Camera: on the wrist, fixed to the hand. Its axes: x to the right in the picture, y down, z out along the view.
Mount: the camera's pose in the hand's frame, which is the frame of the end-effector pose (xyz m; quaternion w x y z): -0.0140 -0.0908 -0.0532 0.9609 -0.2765 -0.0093 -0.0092
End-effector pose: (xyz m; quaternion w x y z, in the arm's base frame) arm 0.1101 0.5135 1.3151 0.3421 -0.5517 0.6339 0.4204
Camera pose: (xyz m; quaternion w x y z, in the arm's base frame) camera 0.2035 0.4674 1.3355 0.1859 -0.6267 0.4846 0.5812
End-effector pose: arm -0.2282 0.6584 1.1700 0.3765 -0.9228 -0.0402 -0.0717
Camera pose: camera -0.2591 0.6856 1.2679 0.1056 -0.9911 -0.0308 -0.0749
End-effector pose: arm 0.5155 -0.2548 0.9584 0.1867 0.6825 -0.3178 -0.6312
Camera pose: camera 0.5856 -0.1871 0.9163 0.3593 0.6012 -0.1263 -0.7024
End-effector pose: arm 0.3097 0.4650 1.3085 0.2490 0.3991 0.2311 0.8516
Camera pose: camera 0.2970 0.5160 1.2162 0.3596 0.3205 -0.0120 0.8763
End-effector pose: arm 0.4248 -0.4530 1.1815 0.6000 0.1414 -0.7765 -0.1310
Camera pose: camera 0.4854 -0.5336 1.1482 0.6072 -0.0241 -0.7142 -0.3474
